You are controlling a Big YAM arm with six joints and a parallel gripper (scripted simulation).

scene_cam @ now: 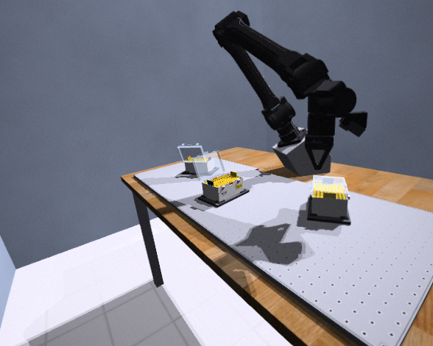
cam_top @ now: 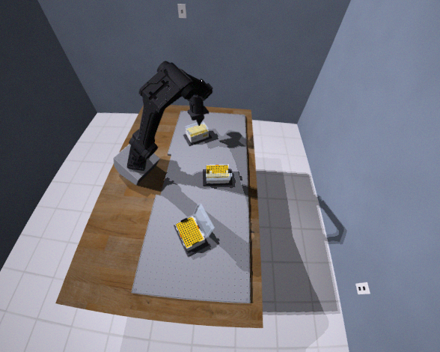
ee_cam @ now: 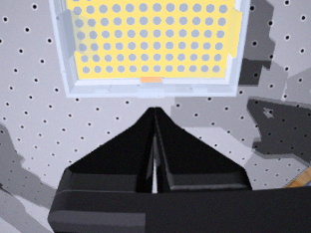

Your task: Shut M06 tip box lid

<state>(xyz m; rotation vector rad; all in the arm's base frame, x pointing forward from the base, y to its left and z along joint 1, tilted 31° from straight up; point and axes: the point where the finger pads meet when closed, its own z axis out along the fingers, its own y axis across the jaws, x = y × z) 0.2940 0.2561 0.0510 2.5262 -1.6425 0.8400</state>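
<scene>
My hand is 10 mm past the lid, 30 mm to the right of it and 60 mm above it. Round my hand: yellow tip rack: 10 mm behind, 30 mm to the left, 70 mm below.
</scene>
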